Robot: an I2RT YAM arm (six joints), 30 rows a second.
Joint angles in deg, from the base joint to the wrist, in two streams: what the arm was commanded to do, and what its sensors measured. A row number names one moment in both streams.
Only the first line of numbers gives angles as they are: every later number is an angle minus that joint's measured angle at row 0.
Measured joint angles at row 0:
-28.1 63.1 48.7 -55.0 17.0 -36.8
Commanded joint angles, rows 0 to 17:
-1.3 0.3 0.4 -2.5 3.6 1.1
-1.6 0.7 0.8 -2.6 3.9 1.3
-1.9 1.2 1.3 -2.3 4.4 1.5
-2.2 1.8 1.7 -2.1 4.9 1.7
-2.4 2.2 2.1 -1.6 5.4 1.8
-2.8 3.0 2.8 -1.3 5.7 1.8
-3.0 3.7 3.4 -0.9 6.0 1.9
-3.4 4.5 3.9 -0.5 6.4 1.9
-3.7 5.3 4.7 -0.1 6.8 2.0
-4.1 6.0 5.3 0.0 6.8 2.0
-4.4 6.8 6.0 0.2 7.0 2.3
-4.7 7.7 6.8 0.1 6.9 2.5
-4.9 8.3 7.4 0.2 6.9 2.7
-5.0 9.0 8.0 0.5 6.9 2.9
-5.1 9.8 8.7 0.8 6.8 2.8
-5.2 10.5 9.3 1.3 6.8 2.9
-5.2 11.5 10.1 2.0 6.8 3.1
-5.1 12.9 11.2 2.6 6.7 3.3
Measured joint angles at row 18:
-4.9 10.7 8.3 0.8 6.4 1.7
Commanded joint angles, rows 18 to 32:
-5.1 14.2 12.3 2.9 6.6 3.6
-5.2 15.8 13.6 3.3 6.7 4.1
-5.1 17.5 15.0 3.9 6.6 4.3
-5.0 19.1 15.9 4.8 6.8 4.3
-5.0 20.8 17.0 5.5 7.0 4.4
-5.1 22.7 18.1 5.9 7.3 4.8
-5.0 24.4 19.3 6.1 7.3 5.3
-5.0 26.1 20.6 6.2 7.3 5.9
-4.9 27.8 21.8 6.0 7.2 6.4
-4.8 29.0 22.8 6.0 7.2 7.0
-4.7 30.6 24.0 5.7 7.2 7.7
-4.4 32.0 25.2 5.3 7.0 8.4
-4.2 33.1 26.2 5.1 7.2 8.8
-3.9 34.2 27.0 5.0 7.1 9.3
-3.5 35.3 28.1 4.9 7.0 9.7
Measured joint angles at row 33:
-4.3 33.5 25.1 5.7 6.9 6.7
